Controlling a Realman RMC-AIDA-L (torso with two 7-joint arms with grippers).
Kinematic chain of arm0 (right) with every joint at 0, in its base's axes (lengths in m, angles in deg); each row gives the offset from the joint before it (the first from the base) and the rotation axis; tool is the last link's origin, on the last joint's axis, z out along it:
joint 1: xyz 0 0 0.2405 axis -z
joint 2: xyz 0 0 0 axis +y
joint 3: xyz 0 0 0.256 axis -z
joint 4: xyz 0 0 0 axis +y
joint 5: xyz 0 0 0.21 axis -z
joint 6: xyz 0 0 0 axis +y
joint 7: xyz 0 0 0.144 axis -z
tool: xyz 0 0 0
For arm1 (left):
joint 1: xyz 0 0 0.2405 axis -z
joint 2: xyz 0 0 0 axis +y
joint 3: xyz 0 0 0.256 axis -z
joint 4: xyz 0 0 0 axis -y
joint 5: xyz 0 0 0.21 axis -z
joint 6: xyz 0 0 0 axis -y
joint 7: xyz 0 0 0.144 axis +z
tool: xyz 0 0 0
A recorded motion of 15 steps. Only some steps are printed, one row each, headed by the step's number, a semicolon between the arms.
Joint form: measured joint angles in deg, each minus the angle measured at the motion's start. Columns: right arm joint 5, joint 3, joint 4, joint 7, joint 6, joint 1, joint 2; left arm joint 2, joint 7, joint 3, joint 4, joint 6, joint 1, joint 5.
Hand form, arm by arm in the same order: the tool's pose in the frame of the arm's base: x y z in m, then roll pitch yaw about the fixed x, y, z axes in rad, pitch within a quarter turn. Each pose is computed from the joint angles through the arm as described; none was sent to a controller.
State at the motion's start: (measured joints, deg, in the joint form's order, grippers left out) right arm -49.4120 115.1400 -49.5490 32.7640 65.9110 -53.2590 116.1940; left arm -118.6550 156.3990 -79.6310 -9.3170 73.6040 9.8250 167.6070
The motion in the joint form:
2: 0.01 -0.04 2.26 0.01 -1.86 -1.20 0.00; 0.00 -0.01 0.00 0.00 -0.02 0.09 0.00
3: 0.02 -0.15 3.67 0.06 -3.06 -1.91 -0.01; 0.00 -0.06 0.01 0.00 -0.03 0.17 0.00
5: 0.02 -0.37 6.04 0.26 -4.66 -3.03 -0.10; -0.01 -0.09 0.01 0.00 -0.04 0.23 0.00
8: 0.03 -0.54 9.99 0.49 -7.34 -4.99 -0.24; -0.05 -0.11 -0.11 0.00 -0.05 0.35 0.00
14: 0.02 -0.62 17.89 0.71 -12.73 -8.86 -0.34; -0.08 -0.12 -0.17 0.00 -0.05 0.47 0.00
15: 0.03 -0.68 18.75 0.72 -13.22 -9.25 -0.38; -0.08 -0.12 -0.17 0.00 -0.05 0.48 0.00
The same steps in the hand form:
2: 0.1522 0.3648 -0.1161 -2.8257 -0.4713 -0.4118; -0.3869 0.2465 0.0114 -1.7032 -0.8668 0.0269
3: 0.1528 0.3697 -0.1157 -2.8076 -0.4650 -0.4174; -0.3866 0.2471 0.0114 -1.7032 -0.8677 0.0258
5: 0.1551 0.3772 -0.1141 -2.7797 -0.4604 -0.4288; -0.3863 0.2475 0.0114 -1.7035 -0.8684 0.0252
8: 0.1585 0.3895 -0.1112 -2.7324 -0.4545 -0.4452; -0.3855 0.2482 0.0107 -1.7067 -0.8690 0.0247
14: 0.1648 0.4122 -0.1042 -2.6372 -0.4425 -0.4757; -0.3848 0.2490 0.0103 -1.7082 -0.8695 0.0233
15: 0.1659 0.4146 -0.1029 -2.6265 -0.4415 -0.4808; -0.3847 0.2491 0.0103 -1.7082 -0.8695 0.0232

